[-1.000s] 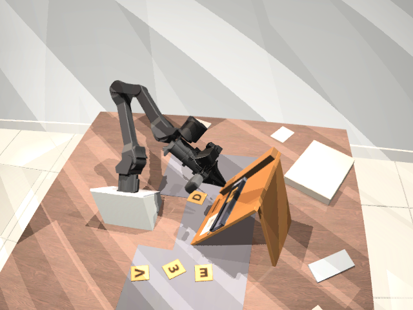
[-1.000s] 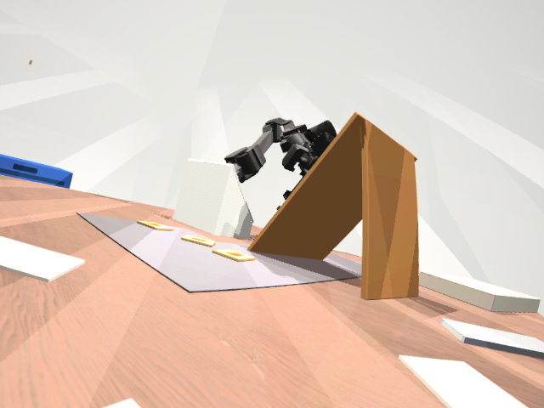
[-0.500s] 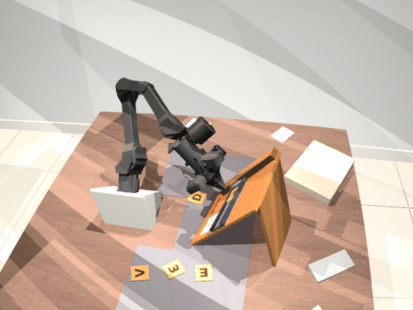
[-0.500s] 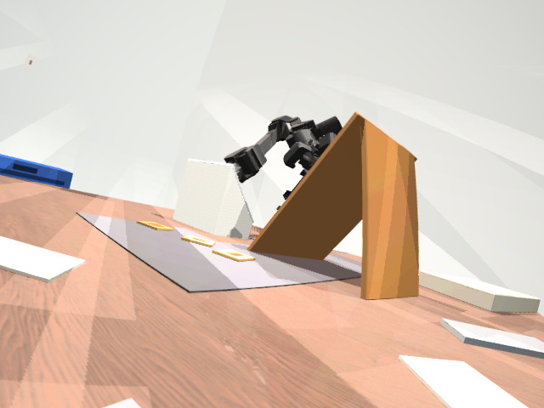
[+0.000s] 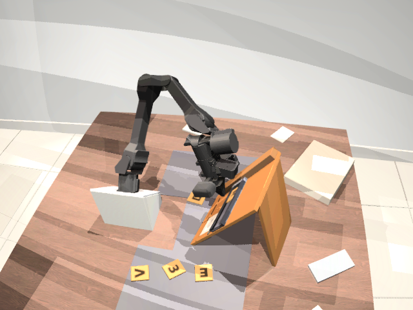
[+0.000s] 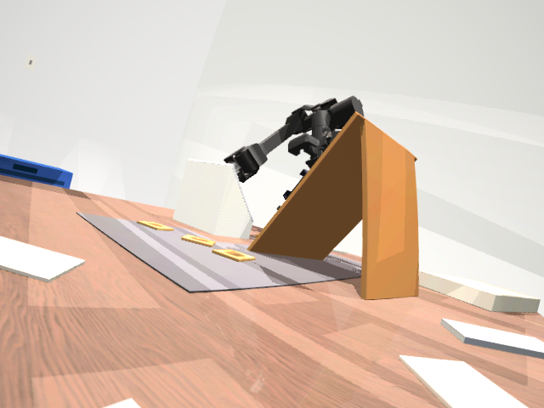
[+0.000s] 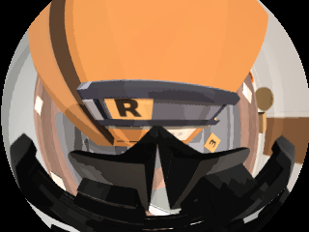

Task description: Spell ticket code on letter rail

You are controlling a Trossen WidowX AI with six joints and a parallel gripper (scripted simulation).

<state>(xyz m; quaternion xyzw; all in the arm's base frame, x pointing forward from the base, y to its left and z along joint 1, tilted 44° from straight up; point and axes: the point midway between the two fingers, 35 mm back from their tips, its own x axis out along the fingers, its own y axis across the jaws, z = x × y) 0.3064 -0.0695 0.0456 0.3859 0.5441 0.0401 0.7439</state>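
Now: gripper tip 3 cm short of the letter tile, 2 cm to the right of it and 1 cm above it. The rest, counted from my gripper tip: white ticket: 4 cm behind, 4 cm to the right, 9 cm below; then thick white slab: 40 cm ahead, 27 cm to the left, 15 cm below; then grey mat: 12 cm behind, 17 cm below.
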